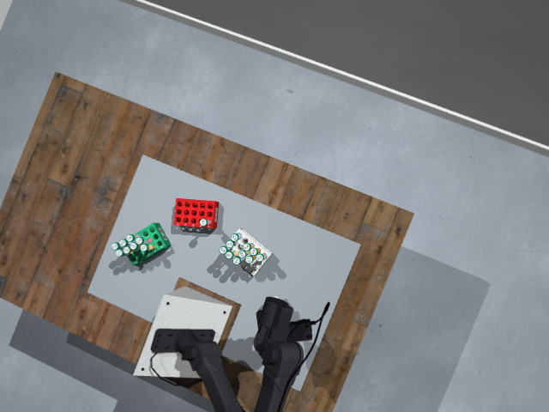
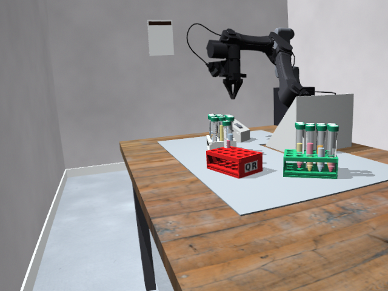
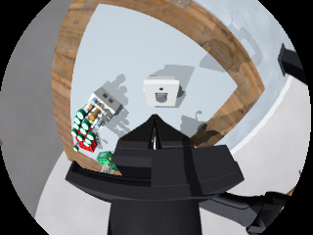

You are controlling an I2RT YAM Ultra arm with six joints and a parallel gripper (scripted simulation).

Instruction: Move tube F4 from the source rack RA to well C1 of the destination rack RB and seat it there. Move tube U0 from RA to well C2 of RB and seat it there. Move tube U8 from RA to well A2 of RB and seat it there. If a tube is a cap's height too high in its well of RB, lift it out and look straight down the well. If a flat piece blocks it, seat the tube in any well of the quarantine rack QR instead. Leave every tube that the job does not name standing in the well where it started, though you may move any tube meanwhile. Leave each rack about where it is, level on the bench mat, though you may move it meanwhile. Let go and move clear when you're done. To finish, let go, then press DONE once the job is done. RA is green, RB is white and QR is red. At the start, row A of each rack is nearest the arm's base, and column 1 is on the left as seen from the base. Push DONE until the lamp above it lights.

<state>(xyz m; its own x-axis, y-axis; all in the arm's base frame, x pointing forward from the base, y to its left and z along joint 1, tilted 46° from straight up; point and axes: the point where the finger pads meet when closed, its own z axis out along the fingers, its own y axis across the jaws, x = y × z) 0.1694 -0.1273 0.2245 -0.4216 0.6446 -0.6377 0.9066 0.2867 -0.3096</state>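
Right now the DONE button is 120 mm below my hand, 20 mm behind it and 10 mm to the left of it. From my hand the other things lie so: tube (210 mm to the left, 140 mm ahead, 110 mm below); then tube with yellow filling (200 mm to the left, 160 mm ahead, 110 mm below); then white rack RB (150 mm to the left, 150 mm below, 140 mm ahead).
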